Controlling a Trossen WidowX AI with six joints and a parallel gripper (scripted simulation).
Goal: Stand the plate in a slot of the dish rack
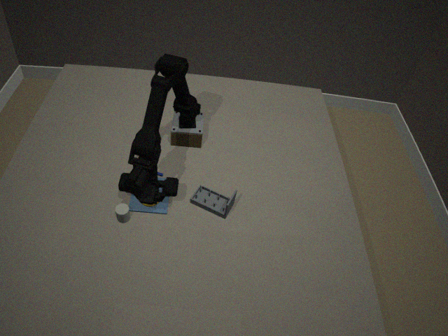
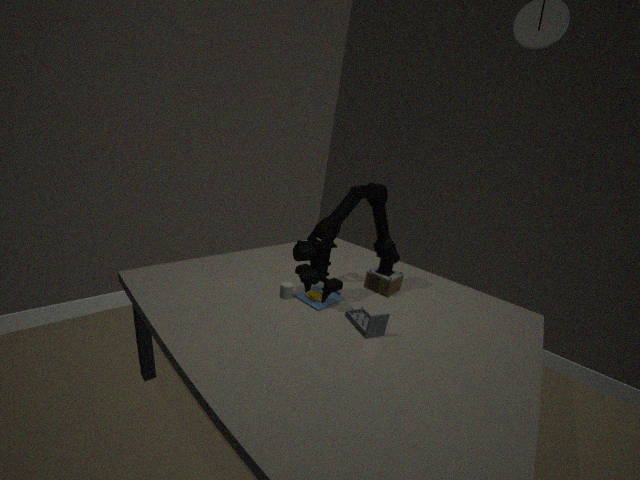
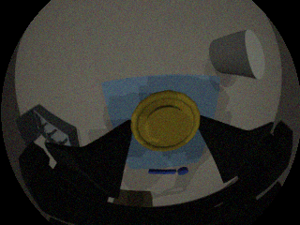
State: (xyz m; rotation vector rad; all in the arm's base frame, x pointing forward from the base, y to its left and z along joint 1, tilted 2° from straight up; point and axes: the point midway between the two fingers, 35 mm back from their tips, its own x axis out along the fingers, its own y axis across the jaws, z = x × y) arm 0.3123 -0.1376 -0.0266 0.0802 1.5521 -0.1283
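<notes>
My gripper tip is 30 mm past the blue mat. Also, from my gripper tip: blue spoon (130 mm behind); then white cup (80 mm to the right, 70 mm ahead, 20 mm above); then yellow plate (10 mm above).
</notes>
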